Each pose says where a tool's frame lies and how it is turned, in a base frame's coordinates. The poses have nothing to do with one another.
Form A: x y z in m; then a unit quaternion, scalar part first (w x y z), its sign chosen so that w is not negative.
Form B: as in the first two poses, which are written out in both.
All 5 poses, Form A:
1: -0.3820 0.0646 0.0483 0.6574 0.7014 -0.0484 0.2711
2: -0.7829 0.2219 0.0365 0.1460 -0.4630 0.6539 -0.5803
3: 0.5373 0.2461 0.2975 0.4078 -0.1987 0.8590 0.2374
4: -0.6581 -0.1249 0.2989 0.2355 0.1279 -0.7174 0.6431
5: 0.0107 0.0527 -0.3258 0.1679 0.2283 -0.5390 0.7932
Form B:
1: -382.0 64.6 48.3 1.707 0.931 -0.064 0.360
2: -782.9 221.9 36.5 2.849 -0.468 0.661 -0.587
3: 537.3 246.1 297.5 2.302 -0.218 0.941 0.260
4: -658.1 -124.9 298.9 2.666 0.132 -0.738 0.662
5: 10.7 52.7 -325.8 2.804 0.232 -0.547 0.805
